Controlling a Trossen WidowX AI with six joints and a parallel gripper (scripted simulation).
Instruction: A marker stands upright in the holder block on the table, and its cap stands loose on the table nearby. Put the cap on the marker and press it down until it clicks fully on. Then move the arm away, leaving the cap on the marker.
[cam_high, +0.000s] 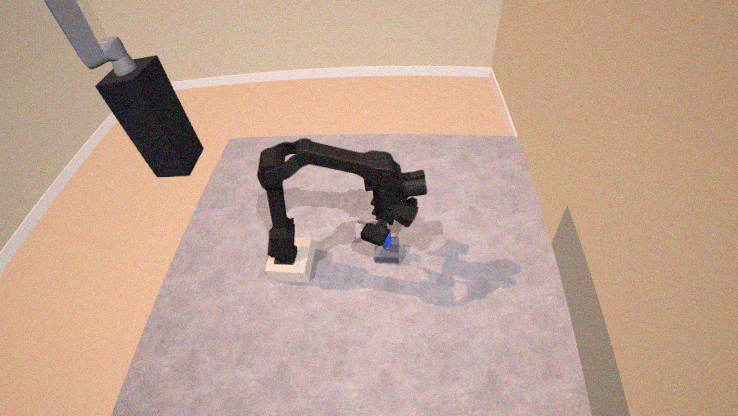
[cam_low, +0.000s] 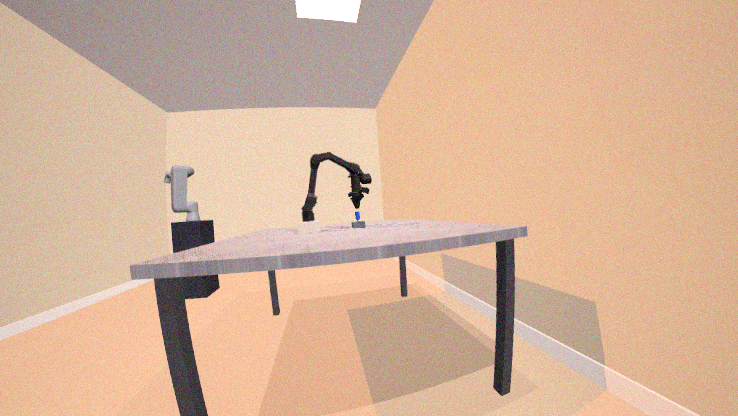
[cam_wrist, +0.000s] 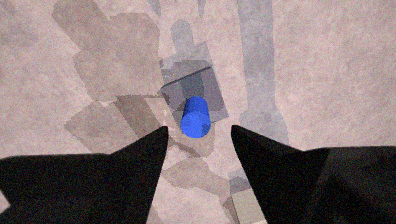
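Right now my gripper tip is 40 mm above the blue cap. The rest, counted from my gripper tip: holder block 100 mm below; pale ring 80 mm below.
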